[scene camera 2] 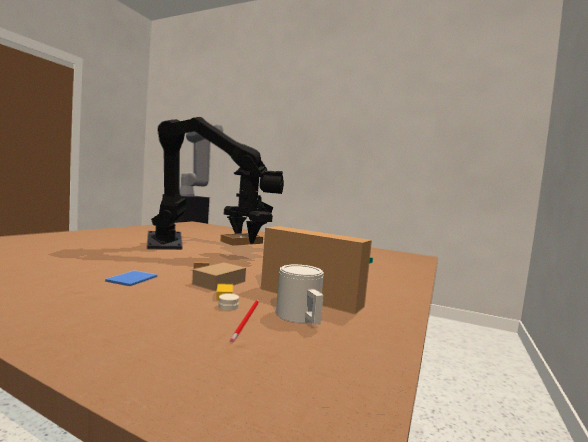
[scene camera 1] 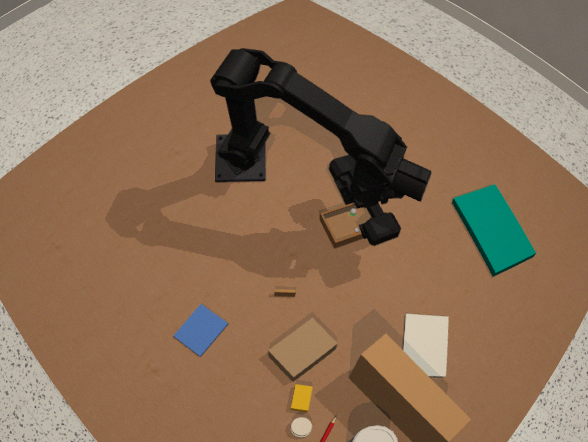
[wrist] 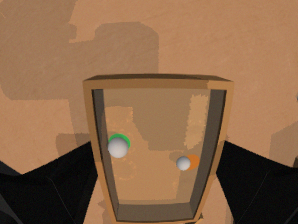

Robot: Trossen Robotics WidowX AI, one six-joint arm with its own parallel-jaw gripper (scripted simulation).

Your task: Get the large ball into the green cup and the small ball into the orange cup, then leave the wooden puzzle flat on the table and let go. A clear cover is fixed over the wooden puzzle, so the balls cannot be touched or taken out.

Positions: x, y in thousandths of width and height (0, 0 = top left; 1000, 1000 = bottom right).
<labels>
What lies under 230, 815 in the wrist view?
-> My gripper.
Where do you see a blue tile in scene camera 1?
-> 343, 745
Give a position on a white slab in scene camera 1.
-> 724, 773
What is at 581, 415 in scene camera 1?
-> My gripper.
</labels>
